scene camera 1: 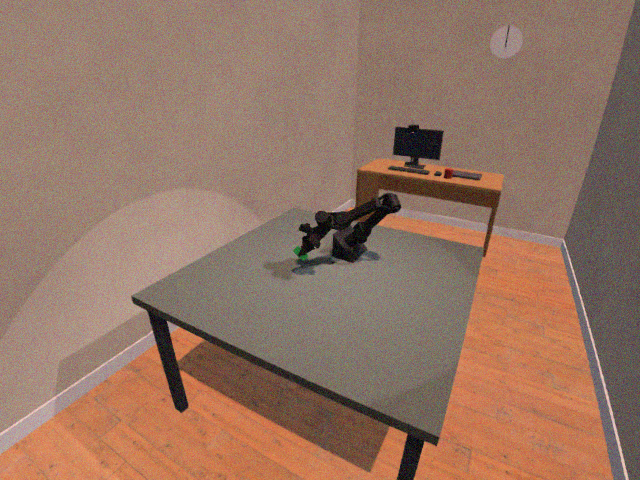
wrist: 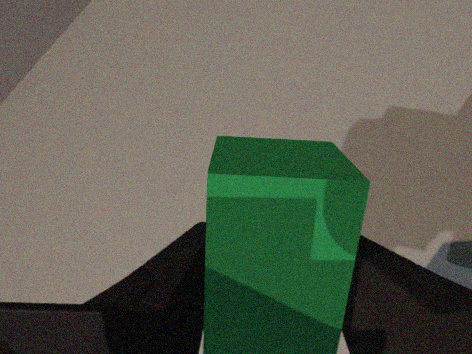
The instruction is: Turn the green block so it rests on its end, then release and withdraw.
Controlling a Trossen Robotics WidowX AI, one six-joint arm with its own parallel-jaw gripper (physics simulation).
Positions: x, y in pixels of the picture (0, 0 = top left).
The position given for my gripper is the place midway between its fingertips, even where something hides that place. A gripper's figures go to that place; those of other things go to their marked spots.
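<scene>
My gripper [wrist: 266, 236] is 0.12 m from the lens, and there's a green block [wrist: 283, 217] that is 0.08 m from the lens.
</scene>
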